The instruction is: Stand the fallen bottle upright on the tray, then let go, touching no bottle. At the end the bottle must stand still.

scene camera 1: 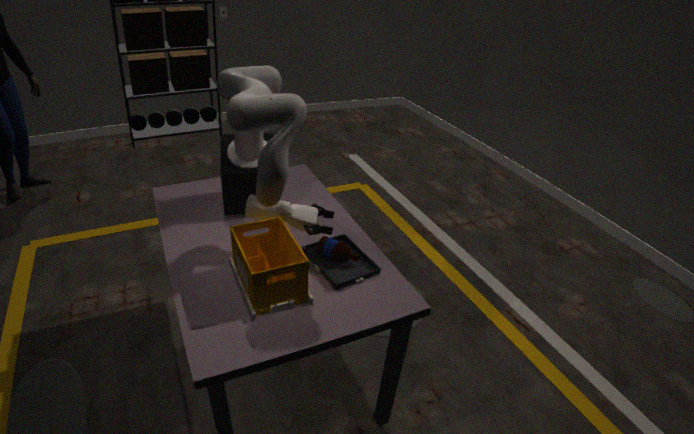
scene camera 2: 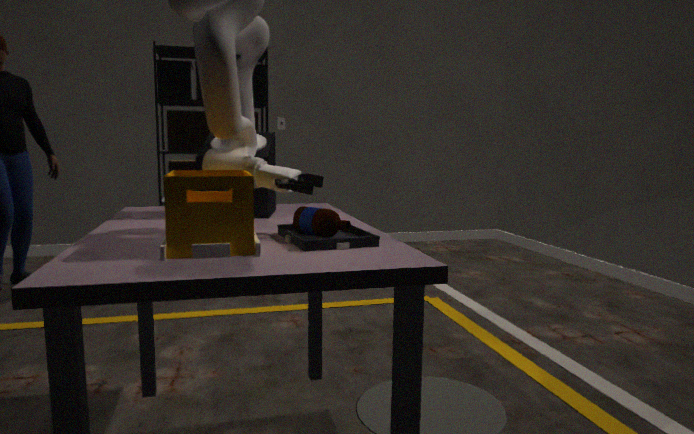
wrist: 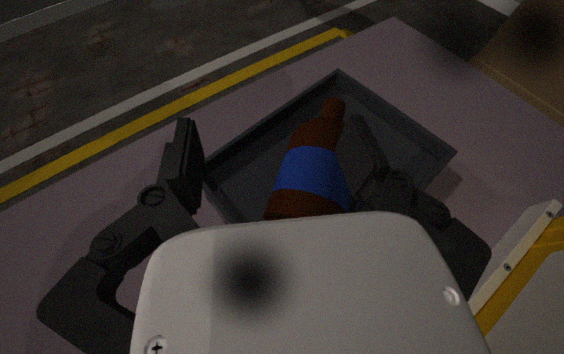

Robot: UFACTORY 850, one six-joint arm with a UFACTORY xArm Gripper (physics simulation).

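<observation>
The brown bottle with a blue label [scene camera 1: 330, 247] [scene camera 2: 307, 220] [wrist: 312, 170] lies on its side on the dark tray [scene camera 1: 338, 275] [scene camera 2: 364, 241] [wrist: 410, 147]. Its neck points away from the gripper, towards the tray's front right in the scene views. Its base end is hidden behind the gripper body in the wrist view. My gripper [scene camera 1: 327, 220] [scene camera 2: 312, 184] [wrist: 273, 134] is open and empty. It is tilted close to level, above and behind the bottle's base end, with a gap to the bottle in both scene views. In the wrist view the bottle shows between the fingers, nearer the right one.
An orange-yellow crate [scene camera 1: 280, 294] [scene camera 2: 209, 222] [wrist: 517, 280] with inner dividers stands in a pale holder left of the tray. The table's right edge runs close beside the tray. A shelf rack [scene camera 1: 217, 76] [scene camera 2: 156, 127] and a person [scene camera 1: 14, 107] [scene camera 2: 12, 117] are behind.
</observation>
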